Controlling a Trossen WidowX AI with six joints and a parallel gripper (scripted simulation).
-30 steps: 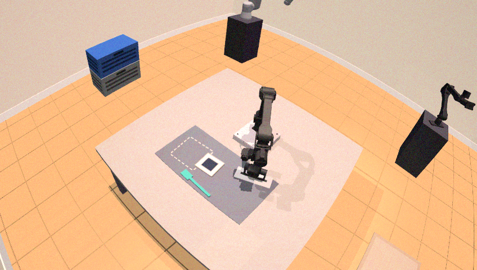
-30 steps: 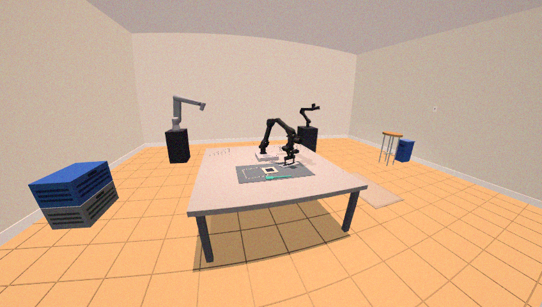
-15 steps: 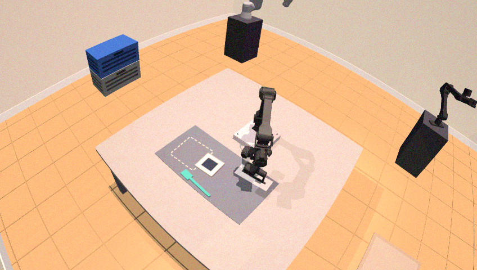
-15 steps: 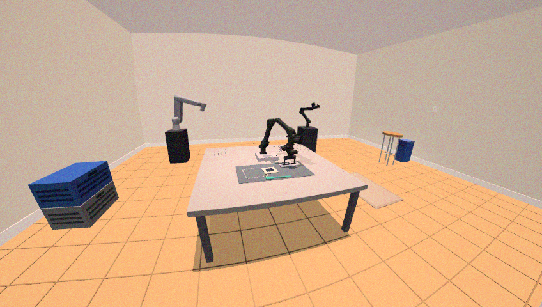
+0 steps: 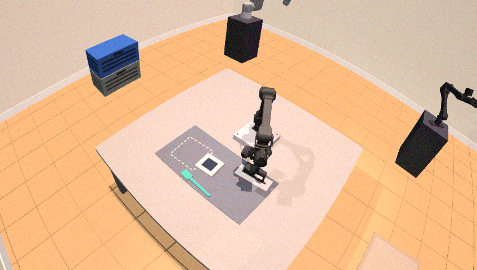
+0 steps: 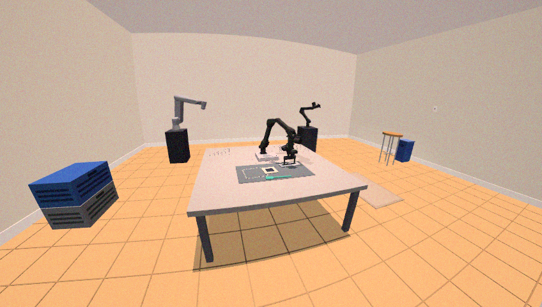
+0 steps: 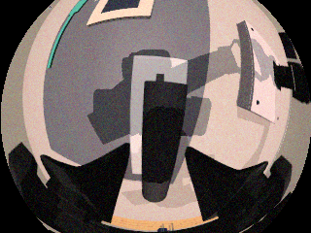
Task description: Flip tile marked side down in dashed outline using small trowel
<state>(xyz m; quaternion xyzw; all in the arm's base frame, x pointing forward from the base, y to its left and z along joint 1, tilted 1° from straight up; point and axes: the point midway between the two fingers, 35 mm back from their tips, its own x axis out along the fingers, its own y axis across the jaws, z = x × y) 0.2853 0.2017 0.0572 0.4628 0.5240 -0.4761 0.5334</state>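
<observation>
The grey mat is 19 cm to the right of my gripper tip, 11 cm ahead of it and 8 cm below it. From my gripper tip the other things lie so: teal trowel: 25 cm ahead, 21 cm to the right, 6 cm below; then tile: 22 cm to the right, 11 cm ahead, 6 cm below.
</observation>
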